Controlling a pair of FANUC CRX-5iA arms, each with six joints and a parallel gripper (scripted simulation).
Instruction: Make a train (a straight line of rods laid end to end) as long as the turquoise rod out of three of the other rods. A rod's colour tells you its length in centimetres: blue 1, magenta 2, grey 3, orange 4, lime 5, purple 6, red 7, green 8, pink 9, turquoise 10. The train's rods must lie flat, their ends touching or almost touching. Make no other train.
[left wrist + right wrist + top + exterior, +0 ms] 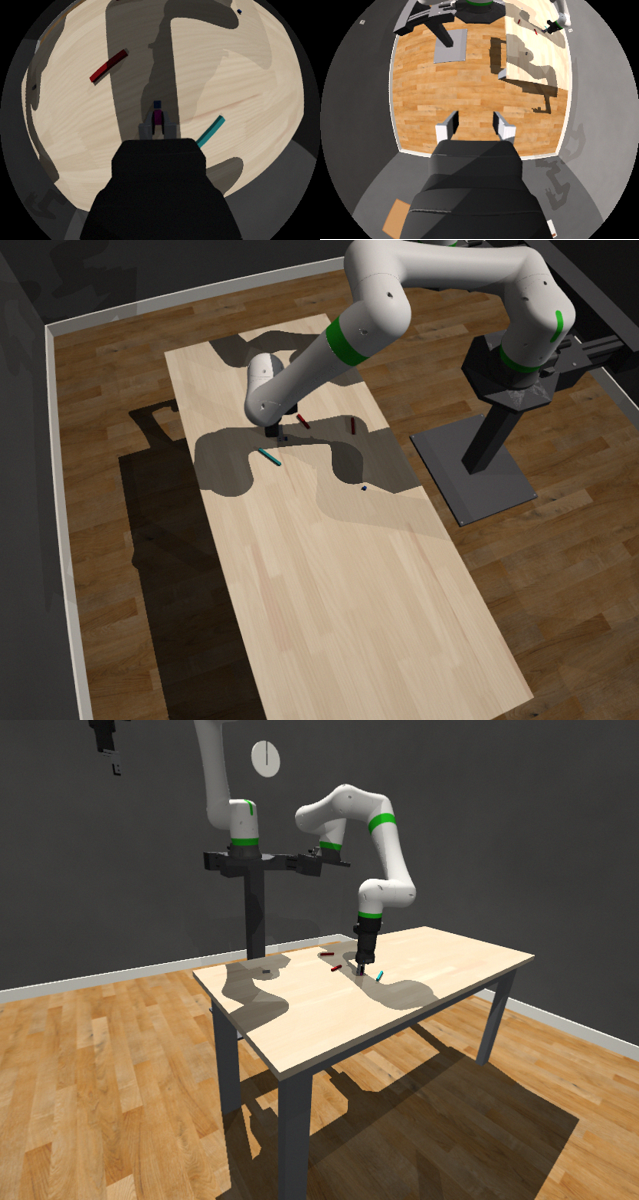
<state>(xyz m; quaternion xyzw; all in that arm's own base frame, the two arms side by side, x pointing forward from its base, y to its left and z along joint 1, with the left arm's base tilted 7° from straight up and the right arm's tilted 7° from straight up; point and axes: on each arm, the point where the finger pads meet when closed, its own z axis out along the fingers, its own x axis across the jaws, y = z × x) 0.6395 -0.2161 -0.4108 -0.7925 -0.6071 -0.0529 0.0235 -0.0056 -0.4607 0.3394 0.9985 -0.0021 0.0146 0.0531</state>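
Note:
Right now the magenta rod is 2 cm below my left hand. The rest, counted from my left hand: turquoise rod (6 cm to the left, 6 cm ahead, 2 cm below); grey rod (34 cm to the right, 21 cm behind, 2 cm below).

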